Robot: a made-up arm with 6 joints.
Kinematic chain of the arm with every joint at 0, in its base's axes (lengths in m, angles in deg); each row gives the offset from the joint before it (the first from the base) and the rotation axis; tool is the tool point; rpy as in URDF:
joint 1: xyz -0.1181 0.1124 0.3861 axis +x
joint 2: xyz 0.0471 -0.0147 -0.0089 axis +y
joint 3: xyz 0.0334 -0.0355 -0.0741 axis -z
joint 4: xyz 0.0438 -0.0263 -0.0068 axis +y
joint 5: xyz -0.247 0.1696 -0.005 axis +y
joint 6: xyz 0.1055 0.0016 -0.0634 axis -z
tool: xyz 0.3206 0.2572 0.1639 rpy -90 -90 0
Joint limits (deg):
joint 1: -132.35..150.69
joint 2: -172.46..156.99
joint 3: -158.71..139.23
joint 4: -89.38..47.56
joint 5: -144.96..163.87
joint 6: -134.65..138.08
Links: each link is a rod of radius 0.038 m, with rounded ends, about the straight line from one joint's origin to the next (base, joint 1, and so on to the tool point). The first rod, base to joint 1, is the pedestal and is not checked.
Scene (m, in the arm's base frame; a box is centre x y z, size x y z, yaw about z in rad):
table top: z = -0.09
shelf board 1: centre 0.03 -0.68 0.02 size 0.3 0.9 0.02 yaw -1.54
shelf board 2: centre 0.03 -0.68 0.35 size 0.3 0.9 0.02 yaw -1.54
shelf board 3: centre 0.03 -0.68 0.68 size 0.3 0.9 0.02 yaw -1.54
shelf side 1: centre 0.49 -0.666 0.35 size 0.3 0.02 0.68 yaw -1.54
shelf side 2: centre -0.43 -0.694 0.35 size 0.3 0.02 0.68 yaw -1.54
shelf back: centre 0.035 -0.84 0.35 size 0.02 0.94 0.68 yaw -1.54
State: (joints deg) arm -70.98 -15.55 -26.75 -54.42 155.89 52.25
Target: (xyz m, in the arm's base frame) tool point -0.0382 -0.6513 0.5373
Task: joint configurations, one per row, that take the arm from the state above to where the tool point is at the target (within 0.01 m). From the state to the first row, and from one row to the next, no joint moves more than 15 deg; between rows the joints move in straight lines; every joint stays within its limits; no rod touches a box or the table.
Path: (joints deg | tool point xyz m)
1: -64.02 -12.82 -26.23 -52.18 150.67 64.30 | 0.0800 -0.6192 0.1545
2: -57.05 -10.08 -25.70 -49.94 145.45 76.35 | 0.0850 -0.5702 0.1445
3: -50.09 -7.35 -25.18 -47.70 140.23 88.40 | 0.0842 -0.5155 0.1443
4: -43.12 -4.61 -24.66 -45.46 135.02 100.45 | 0.0767 -0.4572 0.1540
5: -36.16 -1.88 -24.14 -43.22 129.80 112.50 | 0.0622 -0.3973 0.1733
6: -50.67 -5.26 -20.07 -36.17 138.16 118.27 | 0.0043 -0.4276 0.3641
7: -65.19 -8.65 -16.01 -29.13 146.53 124.05 | -0.0465 -0.3814 0.5373
8: -70.43 -10.21 -19.38 -32.74 149.58 109.30 | -0.0418 -0.4644 0.5410
9: -75.67 -11.77 -22.76 -36.35 152.64 94.55 | -0.0372 -0.5381 0.5417
10: -80.92 -13.33 -26.13 -39.96 155.69 79.80 | -0.0352 -0.6008 0.5402
11: -86.16 -14.89 -29.50 -43.57 158.75 65.05 | -0.0382 -0.6513 0.5373

